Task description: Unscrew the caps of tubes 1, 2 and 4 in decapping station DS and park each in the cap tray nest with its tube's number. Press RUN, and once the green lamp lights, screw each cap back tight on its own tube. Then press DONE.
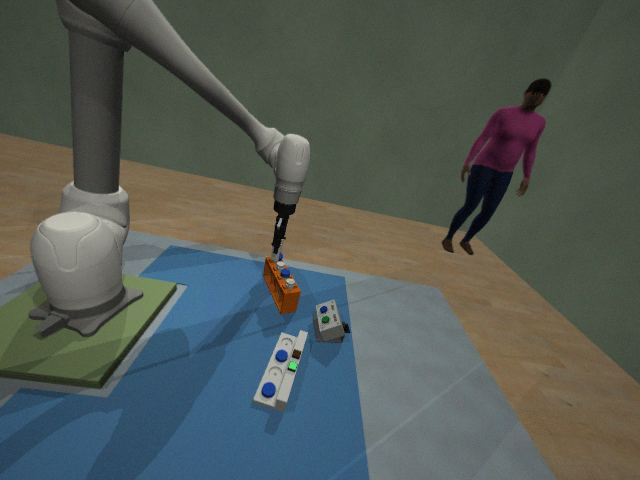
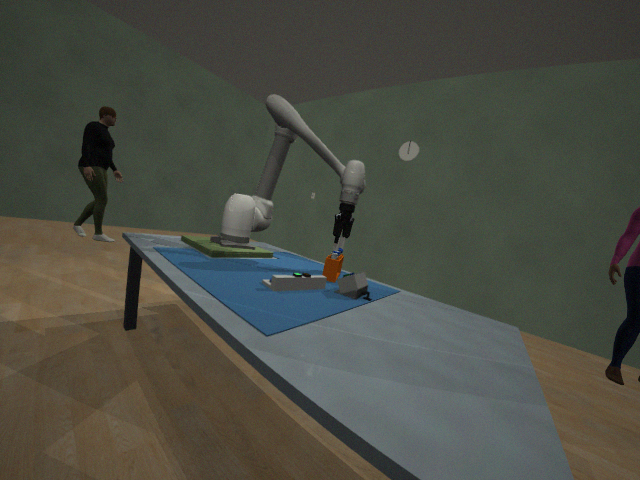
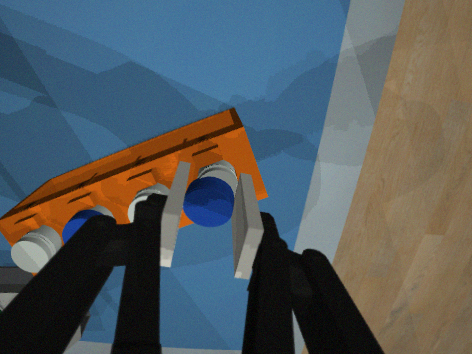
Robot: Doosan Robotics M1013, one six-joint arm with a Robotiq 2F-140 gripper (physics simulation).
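Pixels of known places: gripper, fingertip midpoint: (image 1: pixel 275 256) (image 2: pixel 337 250) (image 3: pixel 211 187); arm's base, link origin: (image 1: pixel 92 304) (image 2: pixel 233 244).
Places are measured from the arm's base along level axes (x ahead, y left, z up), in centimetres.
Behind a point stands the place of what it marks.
Observation:
The orange decapping station (image 1: pixel 286 296) {x 51.2, y 21.6, z 5.6 cm} (image 2: pixel 331 270) {x 53.3, y 23.2, z 2.2 cm} (image 3: pixel 164 154) {x 40.7, y 33.3, z 6.4 cm} stands on the blue mat (image 1: pixel 199 333) {x 30.9, y 4.1, z -2.6 cm}. My gripper (image 1: pixel 279 254) {x 41.1, y 37.1, z 9.2 cm} (image 2: pixel 337 250) {x 41.1, y 37.1, z 9.2 cm} (image 3: pixel 211 187) {x 41.1, y 37.1, z 9.2 cm} reaches straight down over its far end tube and is shut on that tube's blue cap (image 1: pixel 280 256) {x 42.9, y 37.0, z 10.0 cm} (image 3: pixel 208 201) {x 41.6, y 37.1, z 10.4 cm}, which sits on the white tube top. The tube beside it (image 1: pixel 280 265) {x 44.7, y 32.4, z 9.3 cm} (image 3: pixel 143 197) {x 43.2, y 32.9, z 9.3 cm} is open. The third tube carries a blue cap (image 1: pixel 285 273) {x 47.9, y 28.4, z 9.5 cm} (image 3: pixel 78 219) {x 46.2, y 28.8, z 9.5 cm}. The near end tube (image 1: pixel 290 284) {x 51.3, y 24.0, z 9.1 cm} is open. The grey cap tray (image 1: pixel 263 399) {x 56.4, y -8.2, z -1.5 cm} (image 2: pixel 290 283) {x 62.1, y -3.1, z -0.1 cm} holds two blue caps (image 1: pixel 281 355) {x 56.5, y 4.4, z -0.6 cm} (image 1: pixel 269 390) {x 57.0, y -6.2, z -0.6 cm}. Its green lamp (image 1: pixel 292 366) {x 60.7, y -0.2, z 2.8 cm} is lit.
A grey button box (image 1: pixel 332 333) {x 69.3, y 16.1, z 1.7 cm} (image 2: pixel 352 284) {x 71.2, y 16.8, z 2.3 cm} with a blue button (image 1: pixel 324 309) {x 64.8, y 22.5, z 4.5 cm} and a green button (image 1: pixel 326 319) {x 66.2, y 18.3, z 4.5 cm} stands right of the station. The arm's base sits on a green plate (image 1: pixel 109 352) {x 16.5, y -10.6, z 0.1 cm}. One person (image 1: pixel 504 157) and another (image 2: pixel 96 167) walk on the floor beyond the table.

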